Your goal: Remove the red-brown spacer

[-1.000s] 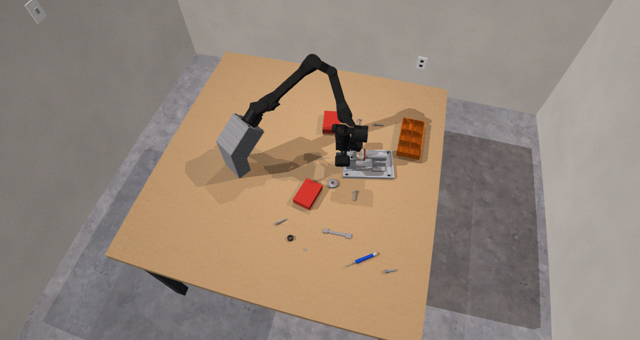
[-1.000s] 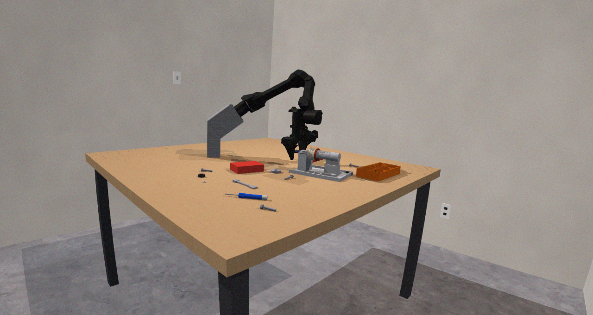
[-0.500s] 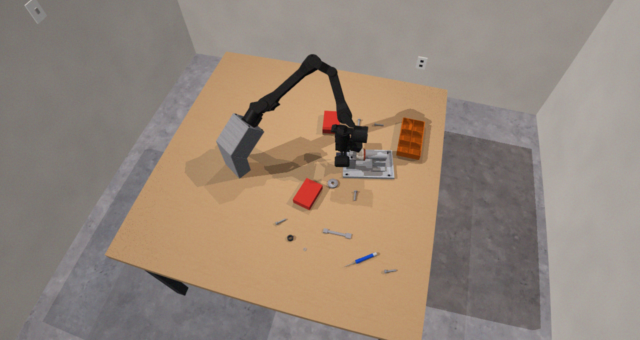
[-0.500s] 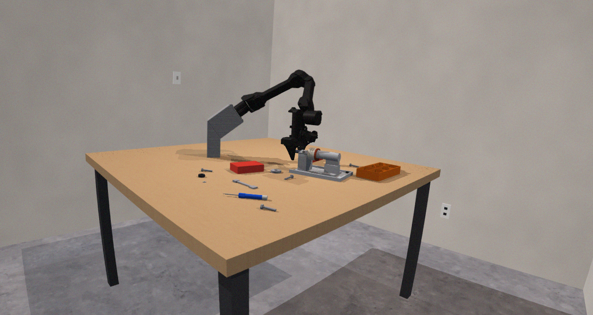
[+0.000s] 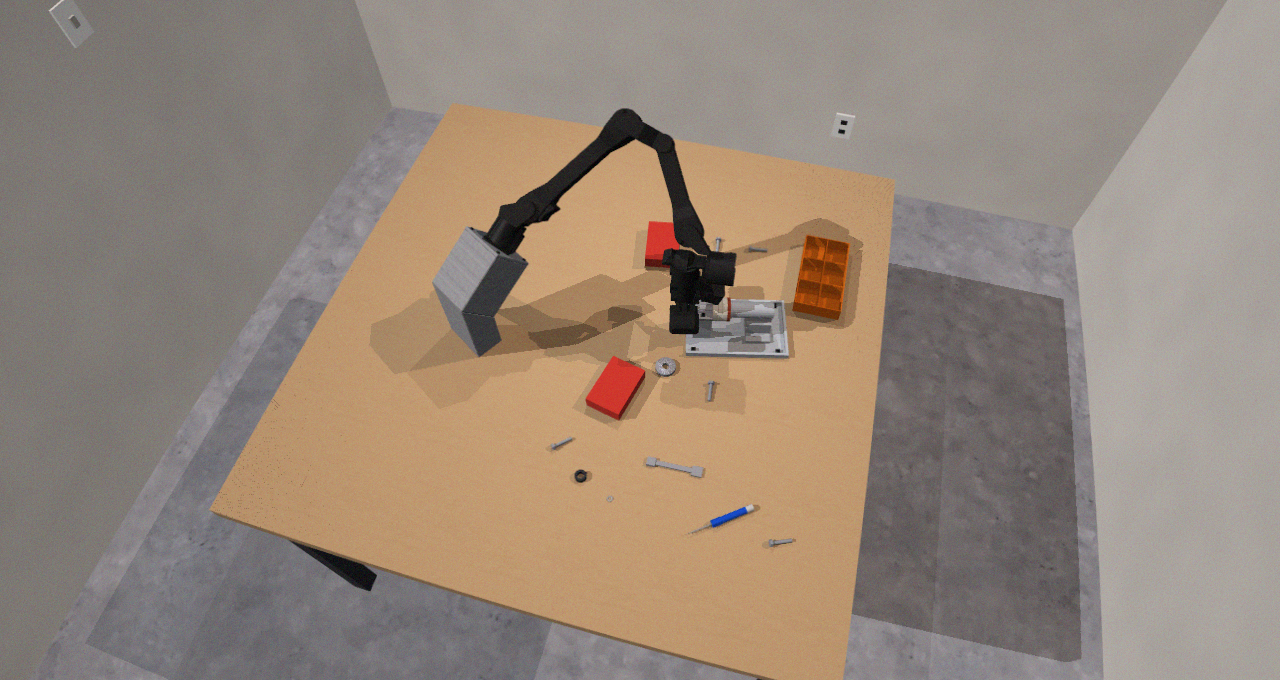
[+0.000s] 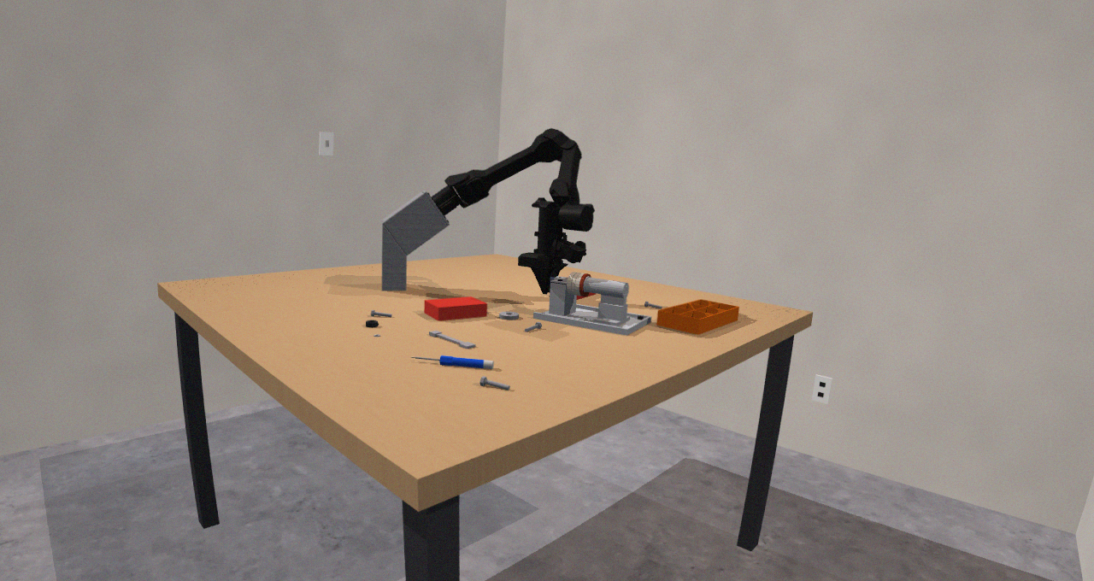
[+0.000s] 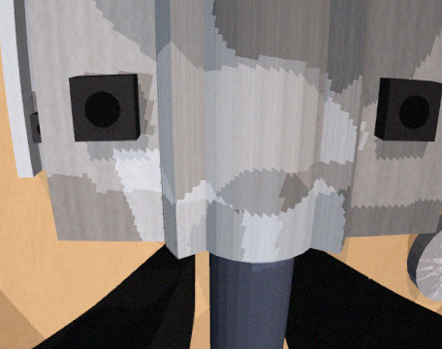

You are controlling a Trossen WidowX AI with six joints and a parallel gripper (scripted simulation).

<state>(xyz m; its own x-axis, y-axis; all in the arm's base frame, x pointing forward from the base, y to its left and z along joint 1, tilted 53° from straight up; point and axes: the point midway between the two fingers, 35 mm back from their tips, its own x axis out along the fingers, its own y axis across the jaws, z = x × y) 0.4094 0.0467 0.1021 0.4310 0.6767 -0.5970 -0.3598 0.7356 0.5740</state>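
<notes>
Now: the shaft 7 cm ahead of my hand and 3 cm to the left of it. Round my hand: grey fixture (11 cm ahead, 5 cm to the left, 3 cm below); red-brown spacer (9 cm ahead, 4 cm to the left); wrench (32 cm to the right, 12 cm ahead, 8 cm below).
</notes>
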